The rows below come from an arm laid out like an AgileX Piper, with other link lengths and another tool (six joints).
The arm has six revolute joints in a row. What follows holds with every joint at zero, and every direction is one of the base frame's.
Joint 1 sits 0.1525 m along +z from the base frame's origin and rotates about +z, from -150 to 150 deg.
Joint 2 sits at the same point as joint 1 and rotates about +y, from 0 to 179.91 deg.
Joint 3 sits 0.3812 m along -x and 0.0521 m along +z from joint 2 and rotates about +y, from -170 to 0 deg.
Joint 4 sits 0.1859 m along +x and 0.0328 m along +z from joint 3 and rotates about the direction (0.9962, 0, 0.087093), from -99.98 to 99.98 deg.
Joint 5 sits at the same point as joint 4 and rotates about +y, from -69.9 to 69.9 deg.
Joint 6 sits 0.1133 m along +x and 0.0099 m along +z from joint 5 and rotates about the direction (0.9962, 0, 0.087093), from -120 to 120 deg.
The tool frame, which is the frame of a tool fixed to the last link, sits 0.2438 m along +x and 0.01 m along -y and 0.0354 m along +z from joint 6; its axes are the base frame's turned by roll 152.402, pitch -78.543 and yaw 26.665 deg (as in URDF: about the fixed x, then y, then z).
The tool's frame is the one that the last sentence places.
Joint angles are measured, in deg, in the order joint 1, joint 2, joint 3, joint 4, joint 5, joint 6. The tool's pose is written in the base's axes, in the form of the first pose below.
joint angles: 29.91 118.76 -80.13 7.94 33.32 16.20
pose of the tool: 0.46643, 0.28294, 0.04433, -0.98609, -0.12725, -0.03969, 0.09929
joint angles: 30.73 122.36 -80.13 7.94 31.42 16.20
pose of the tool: 0.46575, 0.28996, 0.01471, -0.98664, -0.13158, -0.02595, 0.09245
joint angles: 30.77 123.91 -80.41 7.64 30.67 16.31
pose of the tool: 0.46846, 0.29028, 0.00303, -0.98706, -0.13178, -0.02253, 0.08856
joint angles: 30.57 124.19 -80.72 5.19 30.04 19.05
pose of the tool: 0.47750, 0.28383, 0.00298, -0.98869, -0.12158, -0.03082, 0.08228
